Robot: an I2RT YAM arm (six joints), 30 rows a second.
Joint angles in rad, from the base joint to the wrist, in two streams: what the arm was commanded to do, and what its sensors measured. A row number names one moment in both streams.
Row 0, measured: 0.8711 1.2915 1.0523 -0.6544 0.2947 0.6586
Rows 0 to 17, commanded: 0.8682 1.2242 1.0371 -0.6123 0.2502 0.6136; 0.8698 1.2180 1.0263 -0.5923 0.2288 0.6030; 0.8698 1.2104 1.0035 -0.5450 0.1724 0.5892; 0.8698 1.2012 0.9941 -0.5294 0.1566 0.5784; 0.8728 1.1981 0.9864 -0.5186 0.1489 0.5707; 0.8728 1.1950 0.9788 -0.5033 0.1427 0.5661; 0.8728 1.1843 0.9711 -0.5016 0.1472 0.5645; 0.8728 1.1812 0.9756 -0.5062 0.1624 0.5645; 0.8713 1.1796 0.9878 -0.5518 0.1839 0.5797; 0.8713 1.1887 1.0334 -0.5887 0.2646 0.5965; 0.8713 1.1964 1.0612 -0.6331 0.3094 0.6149; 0.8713 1.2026 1.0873 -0.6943 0.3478 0.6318; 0.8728 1.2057 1.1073 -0.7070 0.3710 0.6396; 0.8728 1.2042 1.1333 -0.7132 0.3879 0.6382; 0.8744 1.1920 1.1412 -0.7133 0.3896 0.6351; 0.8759 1.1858 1.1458 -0.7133 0.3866 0.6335; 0.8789 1.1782 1.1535 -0.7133 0.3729 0.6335; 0.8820 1.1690 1.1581 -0.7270 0.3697 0.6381
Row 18, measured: 0.8722 1.2037 1.1217 -0.6392 0.3054 0.6216
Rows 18 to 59, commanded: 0.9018 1.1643 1.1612 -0.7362 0.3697 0.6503; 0.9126 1.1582 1.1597 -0.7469 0.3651 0.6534; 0.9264 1.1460 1.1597 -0.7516 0.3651 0.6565; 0.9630 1.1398 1.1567 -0.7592 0.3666 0.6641; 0.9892 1.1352 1.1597 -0.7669 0.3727 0.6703; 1.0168 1.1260 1.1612 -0.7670 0.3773 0.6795; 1.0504 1.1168 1.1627 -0.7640 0.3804 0.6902; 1.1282 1.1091 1.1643 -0.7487 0.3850 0.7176; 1.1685 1.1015 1.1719 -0.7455 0.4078 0.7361; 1.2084 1.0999 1.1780 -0.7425 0.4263 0.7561; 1.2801 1.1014 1.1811 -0.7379 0.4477 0.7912; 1.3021 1.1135 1.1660 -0.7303 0.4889 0.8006; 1.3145 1.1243 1.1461 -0.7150 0.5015 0.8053; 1.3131 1.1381 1.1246 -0.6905 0.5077 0.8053; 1.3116 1.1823 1.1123 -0.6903 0.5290 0.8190; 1.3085 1.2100 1.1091 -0.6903 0.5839 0.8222; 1.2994 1.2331 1.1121 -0.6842 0.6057 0.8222; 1.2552 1.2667 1.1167 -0.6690 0.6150 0.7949; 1.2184 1.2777 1.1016 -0.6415 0.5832 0.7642; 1.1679 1.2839 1.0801 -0.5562 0.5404 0.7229; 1.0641 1.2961 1.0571 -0.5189 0.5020 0.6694; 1.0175 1.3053 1.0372 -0.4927 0.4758 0.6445; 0.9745 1.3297 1.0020 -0.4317 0.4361 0.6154; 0.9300 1.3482 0.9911 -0.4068 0.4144 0.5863; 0.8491 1.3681 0.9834 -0.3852 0.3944 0.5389; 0.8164 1.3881 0.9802 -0.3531 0.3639 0.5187; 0.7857 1.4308 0.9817 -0.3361 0.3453 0.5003; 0.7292 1.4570 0.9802 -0.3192 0.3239 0.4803; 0.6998 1.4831 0.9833 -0.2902 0.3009 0.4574; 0.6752 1.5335 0.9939 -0.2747 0.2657 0.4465; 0.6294 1.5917 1.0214 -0.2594 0.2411 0.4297; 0.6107 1.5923 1.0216 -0.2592 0.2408 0.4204; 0.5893 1.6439 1.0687 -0.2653 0.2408 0.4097; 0.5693 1.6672 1.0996 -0.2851 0.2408 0.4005; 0.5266 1.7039 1.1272 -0.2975 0.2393 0.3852; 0.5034 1.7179 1.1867 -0.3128 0.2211 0.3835; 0.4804 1.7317 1.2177 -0.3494 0.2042 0.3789; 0.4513 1.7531 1.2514 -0.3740 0.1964 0.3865; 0.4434 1.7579 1.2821 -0.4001 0.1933 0.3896; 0.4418 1.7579 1.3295 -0.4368 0.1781 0.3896; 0.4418 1.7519 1.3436 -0.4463 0.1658 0.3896; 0.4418 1.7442 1.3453 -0.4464 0.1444 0.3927
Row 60, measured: 0.4355 1.7832 1.2736 -0.3580 0.1955 0.4129
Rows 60 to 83, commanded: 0.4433 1.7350 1.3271 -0.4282 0.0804 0.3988; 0.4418 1.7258 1.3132 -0.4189 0.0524 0.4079; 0.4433 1.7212 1.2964 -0.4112 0.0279 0.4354; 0.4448 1.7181 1.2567 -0.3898 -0.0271 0.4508; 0.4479 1.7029 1.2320 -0.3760 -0.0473 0.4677; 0.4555 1.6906 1.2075 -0.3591 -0.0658 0.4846; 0.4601 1.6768 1.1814 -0.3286 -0.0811 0.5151; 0.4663 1.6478 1.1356 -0.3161 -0.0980 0.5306; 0.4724 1.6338 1.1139 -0.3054 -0.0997 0.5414; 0.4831 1.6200 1.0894 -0.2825 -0.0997 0.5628; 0.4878 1.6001 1.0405 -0.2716 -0.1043 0.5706; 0.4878 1.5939 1.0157 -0.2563 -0.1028 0.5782; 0.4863 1.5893 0.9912 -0.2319 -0.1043 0.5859; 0.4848 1.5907 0.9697 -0.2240 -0.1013 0.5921; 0.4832 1.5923 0.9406 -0.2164 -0.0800 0.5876; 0.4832 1.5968 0.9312 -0.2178 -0.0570 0.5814; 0.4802 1.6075 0.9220 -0.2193 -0.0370 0.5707; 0.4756 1.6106 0.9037 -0.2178 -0.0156 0.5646; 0.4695 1.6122 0.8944 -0.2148 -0.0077 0.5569; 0.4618 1.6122 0.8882 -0.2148 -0.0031 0.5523; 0.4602 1.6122 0.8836 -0.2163 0.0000 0.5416; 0.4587 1.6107 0.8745 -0.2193 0.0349 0.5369; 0.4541 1.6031 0.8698 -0.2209 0.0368 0.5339; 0.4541 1.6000 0.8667 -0.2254 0.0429 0.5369
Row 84, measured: 0.4641 1.6268 0.8795 -0.2180 -0.0250 0.5488
